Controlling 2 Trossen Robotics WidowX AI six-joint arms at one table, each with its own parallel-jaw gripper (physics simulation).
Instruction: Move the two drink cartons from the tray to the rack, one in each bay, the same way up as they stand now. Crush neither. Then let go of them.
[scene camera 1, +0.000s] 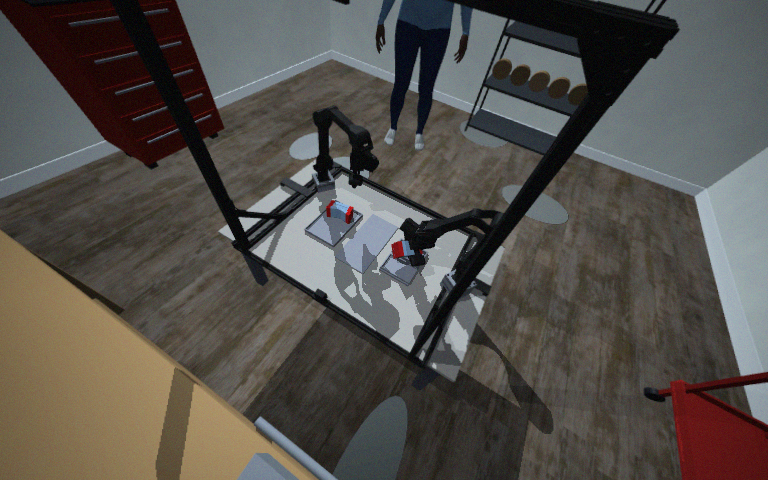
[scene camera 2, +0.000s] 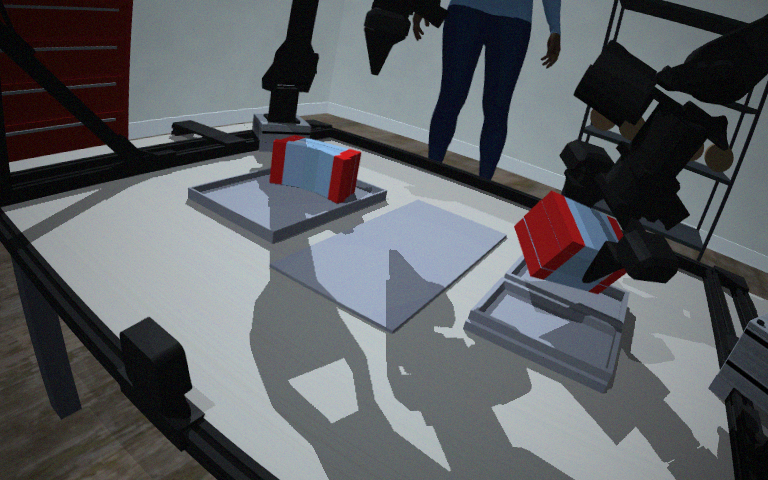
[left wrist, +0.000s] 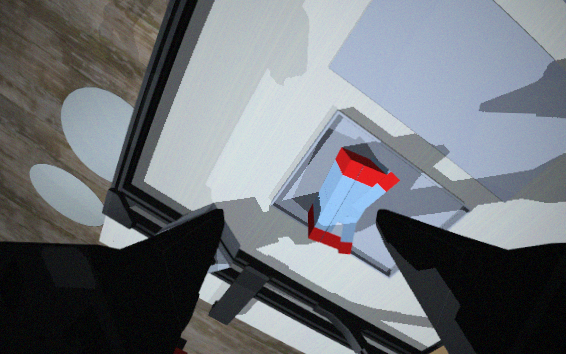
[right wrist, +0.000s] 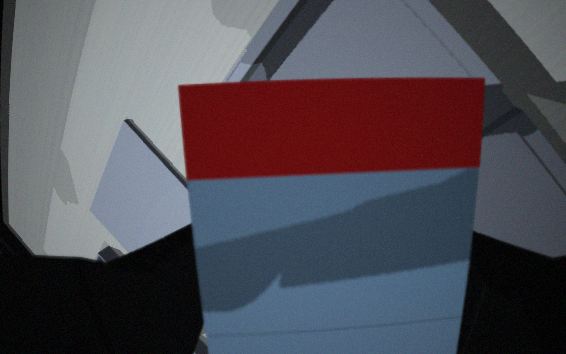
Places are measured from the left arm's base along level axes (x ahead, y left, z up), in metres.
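Pixels of known places: left gripper, fingertip midpoint: (scene camera 2: 375, 69) (left wrist: 300, 216); right gripper, fingertip midpoint: (scene camera 1: 407, 249) (right wrist: 312, 218); left arm's base, origin of the base link: (scene camera 1: 323, 177) (scene camera 2: 281, 119).
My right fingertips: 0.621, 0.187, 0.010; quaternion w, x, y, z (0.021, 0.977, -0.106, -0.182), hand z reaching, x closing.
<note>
Ahead of a thing's pixels: the offset from my right fingertips to its top centre, as dx, dy, dz.
One light blue carton with red ends {-0.356, -0.193, +0.008} (scene camera 1: 339, 211) (scene camera 2: 308, 164) (left wrist: 345, 200) rests with its long side level on the tray {-0.329, -0.233, -0.050} (scene camera 1: 331, 230) (scene camera 2: 243, 198) (left wrist: 372, 245). My left gripper (scene camera 1: 355, 182) (scene camera 2: 375, 72) (left wrist: 300, 216) is open and empty, high above the table behind that tray. My right gripper (scene camera 1: 410, 246) (scene camera 2: 591, 240) (right wrist: 312, 218) is shut on the other blue carton with red ends {+0.006, -0.010, +0.074} (scene camera 1: 400, 249) (scene camera 2: 552, 237) (right wrist: 330, 125). That carton is tilted over the rear bay of the two-bay rack {+0.018, -0.014, -0.046} (scene camera 1: 399, 273) (scene camera 2: 538, 356); whether it touches the rack is unclear. The front bay is empty.
A flat grey-blue panel (scene camera 1: 368, 240) (scene camera 2: 396, 254) (left wrist: 425, 50) lies between the tray and the rack. A black frame borders the table, and a dark block (scene camera 2: 152, 362) stands on its front rail. A person (scene camera 1: 421, 56) (scene camera 2: 481, 84) stands behind the table.
</note>
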